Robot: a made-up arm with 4 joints.
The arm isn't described. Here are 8 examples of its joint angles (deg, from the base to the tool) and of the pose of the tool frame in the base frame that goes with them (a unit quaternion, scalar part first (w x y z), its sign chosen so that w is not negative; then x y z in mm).
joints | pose
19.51 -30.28 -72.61 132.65 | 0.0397 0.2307 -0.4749 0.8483 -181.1 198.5 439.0
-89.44 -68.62 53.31 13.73 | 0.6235 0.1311 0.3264 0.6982 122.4 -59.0 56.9
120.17 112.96 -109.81 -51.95 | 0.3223 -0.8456 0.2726 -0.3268 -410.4 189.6 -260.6
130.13 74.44 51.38 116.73 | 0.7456 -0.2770 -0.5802 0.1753 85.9 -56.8 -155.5
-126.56 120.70 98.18 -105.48 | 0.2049 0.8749 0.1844 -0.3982 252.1 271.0 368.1
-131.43 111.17 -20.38 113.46 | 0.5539 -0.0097 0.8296 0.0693 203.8 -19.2 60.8
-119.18 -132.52 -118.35 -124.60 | 0.3204 0.2404 -0.7808 -0.4796 547.5 156.5 -172.3
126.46 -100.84 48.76 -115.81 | 0.0569 0.1644 -0.9828 0.0624 49.3 76.3 73.5
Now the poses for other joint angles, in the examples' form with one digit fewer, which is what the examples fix.
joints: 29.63 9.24 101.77 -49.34
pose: 0.464 -0.626 -0.398 -0.485 -292 -216 81
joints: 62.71 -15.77 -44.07 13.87
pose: 0.768 0.197 -0.461 0.398 -301 114 35
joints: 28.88 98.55 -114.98 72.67
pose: 0.298 0.093 -0.945 -0.100 -305 50 409
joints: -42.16 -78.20 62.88 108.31
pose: 0.094 0.164 -0.109 -0.976 172 119 113
